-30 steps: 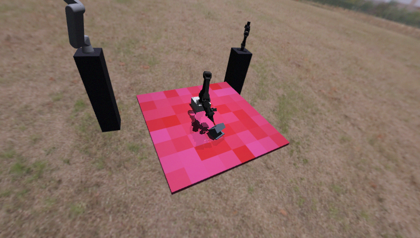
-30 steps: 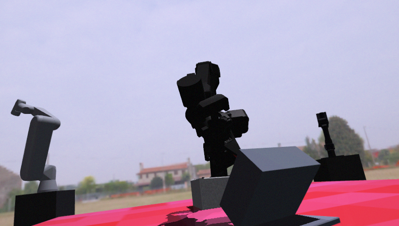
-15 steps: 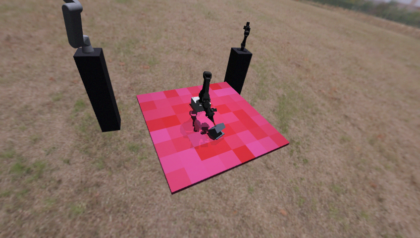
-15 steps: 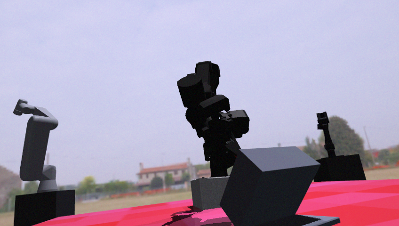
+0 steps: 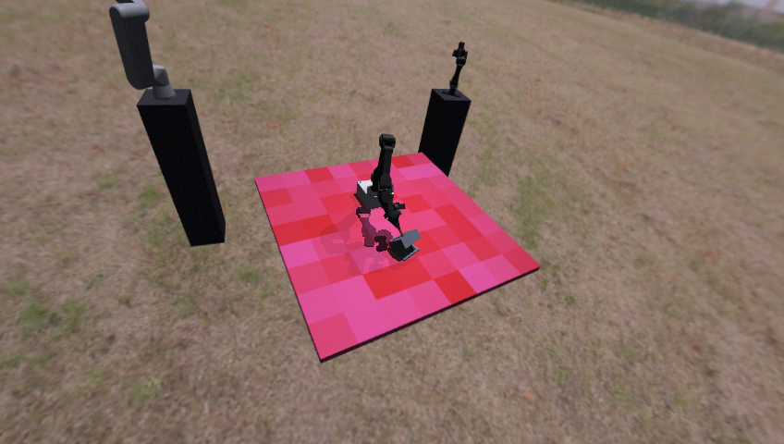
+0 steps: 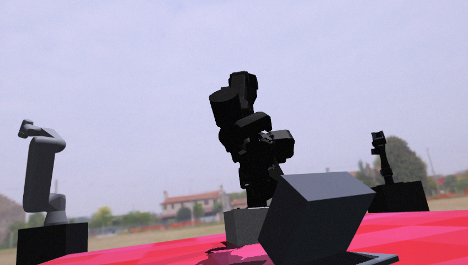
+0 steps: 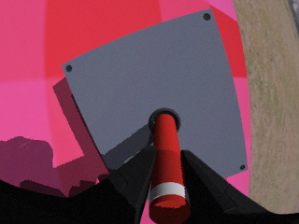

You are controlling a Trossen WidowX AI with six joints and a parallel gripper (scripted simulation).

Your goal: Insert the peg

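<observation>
My gripper tip is now 40 mm short of the grey sloped panel block, 20 mm to the right of it and 50 mm above it. From my gripper tip the other things lie so: red peg: 10 mm behind, 10 mm to the right, 10 mm above.
</observation>
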